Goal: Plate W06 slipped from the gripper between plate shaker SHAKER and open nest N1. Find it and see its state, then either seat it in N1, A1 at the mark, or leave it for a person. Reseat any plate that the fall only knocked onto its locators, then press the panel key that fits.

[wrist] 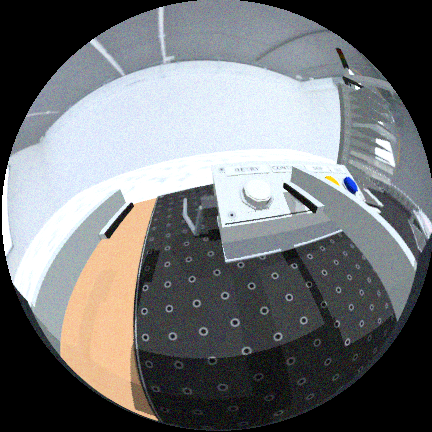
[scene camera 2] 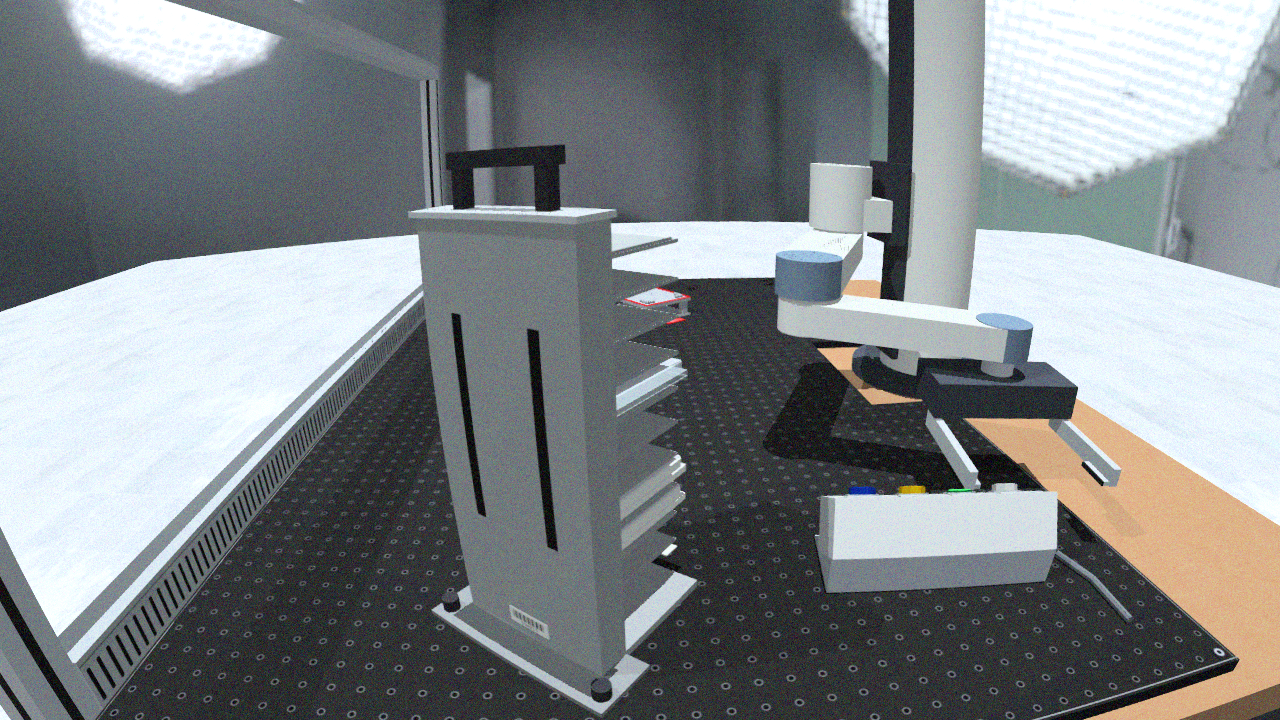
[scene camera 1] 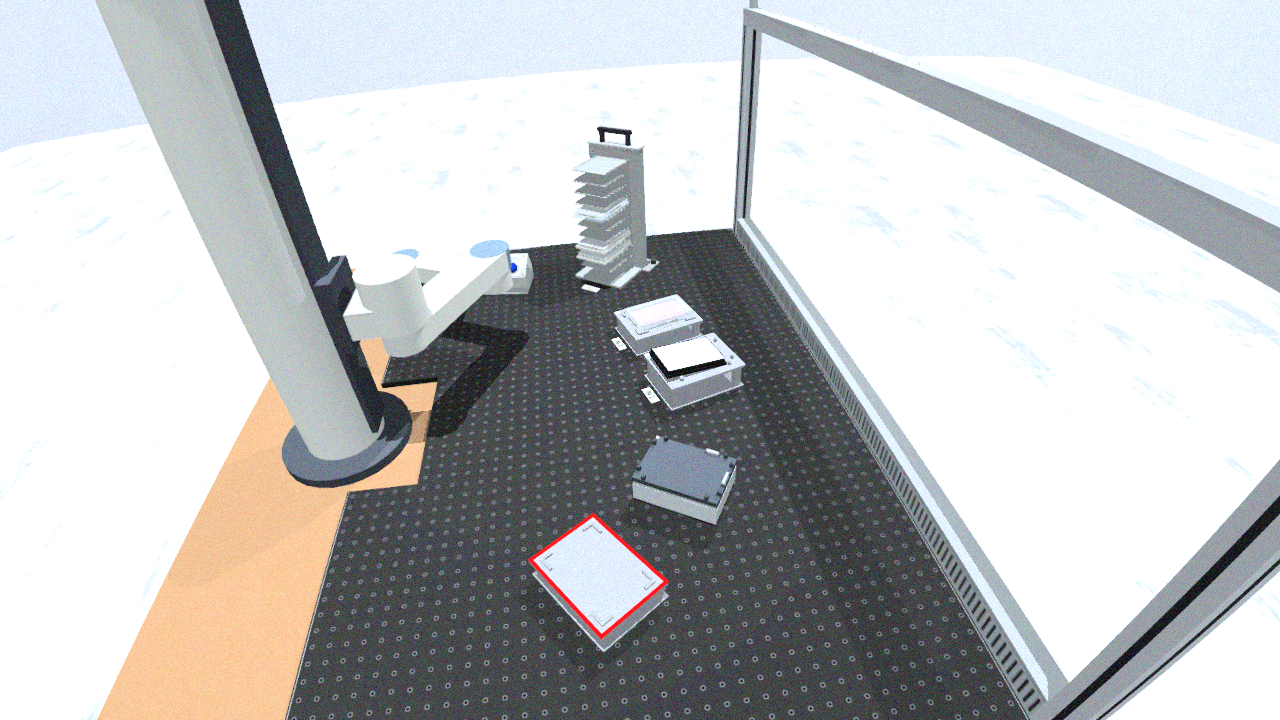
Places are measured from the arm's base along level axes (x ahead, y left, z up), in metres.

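Where they show: gripper, fingertip midpoint: (wrist: 204, 182) (scene camera 2: 1046, 479); arm's base, link origin: (scene camera 1: 349, 439).
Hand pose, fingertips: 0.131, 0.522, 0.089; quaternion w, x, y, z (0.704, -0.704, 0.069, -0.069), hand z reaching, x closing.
Observation:
Things, the pixels of their top centre, and the offset from my fingertips, as dx, dy, dz. "*": a spot on its surface instead. Level surfaces: height alone.
- key panel, top centre: (scene camera 2: 947, 485) (wrist: 307, 163) (scene camera 1: 484, 257) +0.120, -0.003, +0.008
- white key, top centre: (wrist: 257, 180) (scene camera 2: 1006, 480) +0.042, -0.012, -0.002
- thin green edge, surface spot: (scene camera 2: 960, 490) * +0.097, -0.011, -0.005
- black plate with a white top, top centre: (scene camera 1: 688, 351) +0.546, -0.490, +0.003
- nearer grey block, surface spot: (scene camera 1: 702, 389) * +0.570, -0.520, -0.072
- pale pinkish plate, top centre: (scene camera 1: 658, 308) +0.519, -0.306, -0.009
- dark-topped unit, surface spot: (scene camera 1: 684, 470) * +0.482, -0.766, -0.021
- red-outlined pale platform, top centre: (scene camera 1: 596, 568) (scene camera 2: 644, 291) +0.327, -0.916, -0.030
- yellow key, top centre: (scene camera 2: 913, 482) (wrist: 332, 177) +0.141, -0.029, -0.002
- blue key, top centre: (scene camera 2: 863, 483) (wrist: 351, 178) +0.190, -0.037, -0.002
- metal-framed screen, surface spot: (scene camera 1: 742, 134) * +0.836, +0.164, +0.218
- dark perforated deck, surface height: dz -0.076
My gripper (scene camera 2: 1041, 477) (wrist: 204, 182) is open and empty, above the key panel (scene camera 1: 521, 281) (scene camera 2: 935, 537) (wrist: 280, 237). In the wrist view the white key (wrist: 257, 194) marked RETRY lies between the fingertips; the right finger hides the green key, which shows as a thin green edge (scene camera 2: 960, 490) in scene camera 2. A black plate with a white top (scene camera 1: 687, 355) rests on the nearer grey block (scene camera 1: 702, 389); a pale pinkish plate (scene camera 1: 659, 312) is on the block behind. A dark-topped unit (scene camera 1: 684, 470) and a red-outlined pale platform (scene camera 1: 597, 573) carry no plate. Labels for W06 and N1 are unreadable.
A tall plate rack (scene camera 1: 636, 192) (scene camera 2: 510, 429) stands at the panel's side, holding plates on several shelves. The yellow key (wrist: 332, 180) and blue key (wrist: 350, 185) are farther along the panel. A metal-framed screen (scene camera 1: 742, 134) borders the dark perforated deck (scene camera 1: 501, 483). The arm's column (scene camera 1: 241, 223) stands opposite.

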